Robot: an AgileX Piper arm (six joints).
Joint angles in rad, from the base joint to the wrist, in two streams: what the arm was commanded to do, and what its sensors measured. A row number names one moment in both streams.
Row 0, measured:
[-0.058, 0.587, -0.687, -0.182, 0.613, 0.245]
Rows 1 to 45, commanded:
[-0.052, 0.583, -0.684, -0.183, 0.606, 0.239]
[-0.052, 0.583, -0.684, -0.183, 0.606, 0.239]
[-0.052, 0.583, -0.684, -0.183, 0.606, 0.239]
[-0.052, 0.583, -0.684, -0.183, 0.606, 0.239]
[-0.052, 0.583, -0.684, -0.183, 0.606, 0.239]
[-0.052, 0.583, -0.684, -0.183, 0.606, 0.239]
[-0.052, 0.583, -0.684, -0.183, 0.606, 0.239]
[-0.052, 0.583, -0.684, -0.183, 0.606, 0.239]
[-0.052, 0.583, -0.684, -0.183, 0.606, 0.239]
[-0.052, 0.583, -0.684, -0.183, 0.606, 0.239]
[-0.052, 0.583, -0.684, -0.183, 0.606, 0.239]
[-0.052, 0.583, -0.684, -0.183, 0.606, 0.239]
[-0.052, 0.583, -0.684, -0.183, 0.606, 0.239]
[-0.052, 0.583, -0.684, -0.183, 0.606, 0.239]
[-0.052, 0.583, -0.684, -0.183, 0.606, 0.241]
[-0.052, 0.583, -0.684, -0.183, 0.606, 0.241]
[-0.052, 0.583, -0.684, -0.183, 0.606, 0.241]
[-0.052, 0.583, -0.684, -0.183, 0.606, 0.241]
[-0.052, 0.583, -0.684, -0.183, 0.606, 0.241]
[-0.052, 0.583, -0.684, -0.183, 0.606, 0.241]
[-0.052, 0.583, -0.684, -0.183, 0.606, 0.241]
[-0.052, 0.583, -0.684, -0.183, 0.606, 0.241]
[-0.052, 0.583, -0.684, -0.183, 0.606, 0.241]
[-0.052, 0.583, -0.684, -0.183, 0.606, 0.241]
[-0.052, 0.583, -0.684, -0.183, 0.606, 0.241]
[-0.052, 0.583, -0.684, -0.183, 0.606, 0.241]
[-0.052, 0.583, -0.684, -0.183, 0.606, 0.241]
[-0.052, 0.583, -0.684, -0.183, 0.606, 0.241]
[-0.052, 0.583, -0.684, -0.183, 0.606, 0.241]
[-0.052, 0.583, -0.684, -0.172, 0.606, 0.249]
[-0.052, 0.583, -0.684, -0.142, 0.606, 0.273]
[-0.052, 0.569, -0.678, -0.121, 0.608, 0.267]
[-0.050, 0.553, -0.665, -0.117, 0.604, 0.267]
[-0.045, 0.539, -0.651, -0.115, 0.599, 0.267]
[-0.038, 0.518, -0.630, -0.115, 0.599, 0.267]
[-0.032, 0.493, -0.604, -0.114, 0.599, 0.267]
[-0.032, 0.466, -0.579, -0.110, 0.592, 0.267]
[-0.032, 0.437, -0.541, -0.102, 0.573, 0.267]
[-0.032, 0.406, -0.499, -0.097, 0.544, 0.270]
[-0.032, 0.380, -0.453, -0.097, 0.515, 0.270]
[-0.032, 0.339, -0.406, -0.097, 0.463, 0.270]
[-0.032, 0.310, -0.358, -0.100, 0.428, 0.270]
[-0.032, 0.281, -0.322, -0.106, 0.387, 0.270]
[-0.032, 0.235, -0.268, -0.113, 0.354, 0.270]
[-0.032, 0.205, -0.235, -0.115, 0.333, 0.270]
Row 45, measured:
[-0.035, 0.322, -0.373, -0.101, 0.457, 0.269]
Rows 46 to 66, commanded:
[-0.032, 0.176, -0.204, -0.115, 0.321, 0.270]
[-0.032, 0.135, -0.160, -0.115, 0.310, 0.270]
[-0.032, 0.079, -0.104, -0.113, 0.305, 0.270]
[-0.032, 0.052, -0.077, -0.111, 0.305, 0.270]
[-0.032, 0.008, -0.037, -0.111, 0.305, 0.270]
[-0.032, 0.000, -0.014, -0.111, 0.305, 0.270]
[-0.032, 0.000, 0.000, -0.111, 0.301, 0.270]
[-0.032, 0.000, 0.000, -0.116, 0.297, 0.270]
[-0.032, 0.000, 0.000, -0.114, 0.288, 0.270]
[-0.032, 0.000, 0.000, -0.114, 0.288, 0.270]
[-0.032, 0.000, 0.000, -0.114, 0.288, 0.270]
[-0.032, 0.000, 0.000, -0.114, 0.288, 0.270]
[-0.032, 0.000, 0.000, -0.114, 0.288, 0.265]
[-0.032, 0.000, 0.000, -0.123, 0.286, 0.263]
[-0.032, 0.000, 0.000, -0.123, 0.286, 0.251]
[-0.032, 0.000, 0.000, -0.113, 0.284, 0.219]
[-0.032, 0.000, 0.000, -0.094, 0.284, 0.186]
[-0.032, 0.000, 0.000, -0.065, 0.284, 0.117]
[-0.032, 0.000, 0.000, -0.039, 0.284, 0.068]
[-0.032, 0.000, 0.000, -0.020, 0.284, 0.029]
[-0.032, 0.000, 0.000, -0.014, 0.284, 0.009]
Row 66, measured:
[-0.035, 0.007, -0.004, -0.067, 0.301, 0.134]
